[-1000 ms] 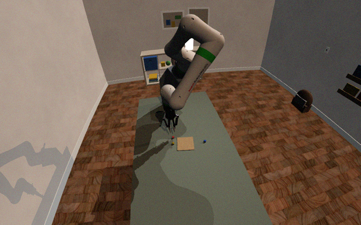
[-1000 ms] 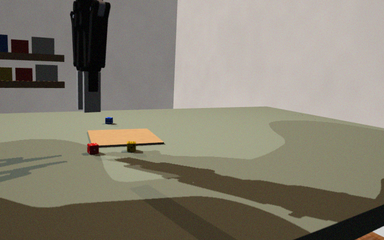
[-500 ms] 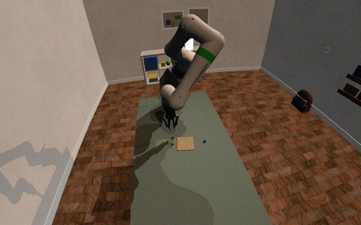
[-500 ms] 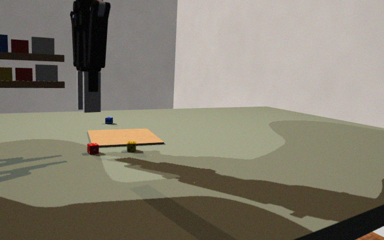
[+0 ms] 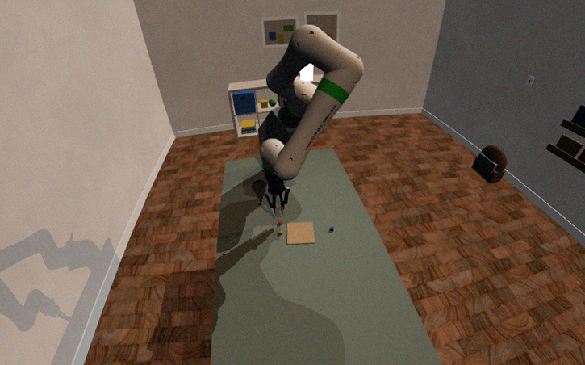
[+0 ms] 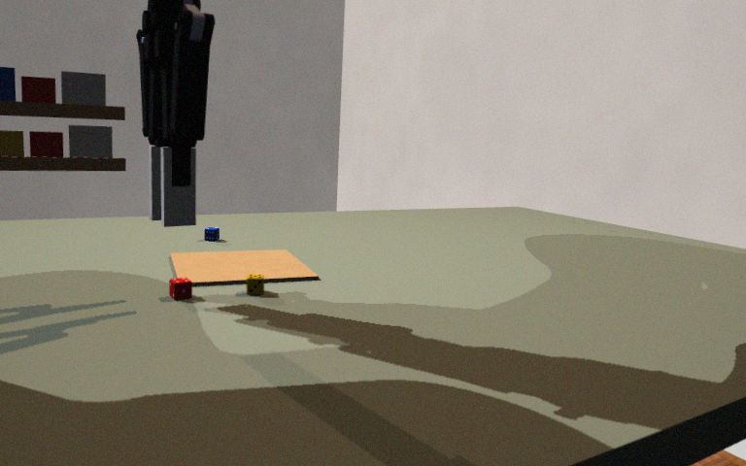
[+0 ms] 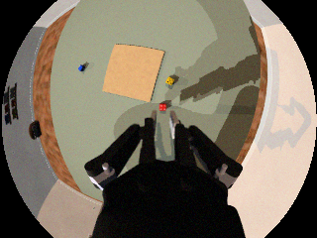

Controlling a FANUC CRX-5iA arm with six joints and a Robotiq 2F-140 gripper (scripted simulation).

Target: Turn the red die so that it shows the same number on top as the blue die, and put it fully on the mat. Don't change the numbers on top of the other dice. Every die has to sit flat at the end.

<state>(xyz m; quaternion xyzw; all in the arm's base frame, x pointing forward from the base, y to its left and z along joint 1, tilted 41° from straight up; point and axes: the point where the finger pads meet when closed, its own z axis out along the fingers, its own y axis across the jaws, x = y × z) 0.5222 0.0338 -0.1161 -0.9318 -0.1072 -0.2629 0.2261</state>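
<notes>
Right now the red die is 1 cm ahead of my hand and 9 cm below it. The rest, counted from my hand: blue die: 4 cm ahead, 28 cm to the left, 9 cm below; tan mat: 6 cm ahead, 12 cm to the left, 10 cm below; yellow die: 7 cm ahead, 1 cm to the left, 9 cm below.
</notes>
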